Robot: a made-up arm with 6 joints.
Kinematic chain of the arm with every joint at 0, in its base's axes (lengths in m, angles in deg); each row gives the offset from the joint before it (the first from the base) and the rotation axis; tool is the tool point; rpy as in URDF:
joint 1: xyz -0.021 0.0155 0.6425 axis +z
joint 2: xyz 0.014 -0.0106 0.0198 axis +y
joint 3: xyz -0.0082 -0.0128 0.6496 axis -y
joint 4: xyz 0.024 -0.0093 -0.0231 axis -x
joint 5: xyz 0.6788 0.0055 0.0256 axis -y
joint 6: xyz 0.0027 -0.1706 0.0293 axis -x
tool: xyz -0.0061 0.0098 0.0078 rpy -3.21 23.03 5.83
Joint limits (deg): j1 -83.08..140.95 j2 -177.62..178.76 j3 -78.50..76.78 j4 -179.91..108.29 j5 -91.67..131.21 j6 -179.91..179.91
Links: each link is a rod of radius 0.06 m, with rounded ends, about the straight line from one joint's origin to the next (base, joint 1, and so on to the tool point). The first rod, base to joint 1, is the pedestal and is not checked.
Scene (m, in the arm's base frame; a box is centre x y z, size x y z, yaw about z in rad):
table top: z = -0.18
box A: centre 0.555 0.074 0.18 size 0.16 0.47 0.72 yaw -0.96
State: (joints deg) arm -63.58 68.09 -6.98 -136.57 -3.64 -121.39
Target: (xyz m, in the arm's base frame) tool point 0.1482 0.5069 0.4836
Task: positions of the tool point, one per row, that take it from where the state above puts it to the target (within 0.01 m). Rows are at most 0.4 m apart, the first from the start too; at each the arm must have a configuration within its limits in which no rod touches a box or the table.
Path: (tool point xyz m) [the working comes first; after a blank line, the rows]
Joints at the target: 58.34 36.71 -33.12 -160.24 -0.32 -122.99
Straight joint move there: touches box A.

1: 0.5138 -0.5820 0.3623
2: 0.7157 -0.5489 0.6080
3: 0.8473 -0.4148 0.9001
4: 0.8590 -0.2159 1.2070
5: 0.7260 -0.0109 1.4927
6: 0.4583 0.1337 1.7209
7: 0.6419 0.2741 1.4649
8: 0.6746 0.4446 1.1681
9: 0.5660 0.5693 0.8781
10: 0.3668 0.5944 0.6388
11: 0.1482 0.5069 0.4836

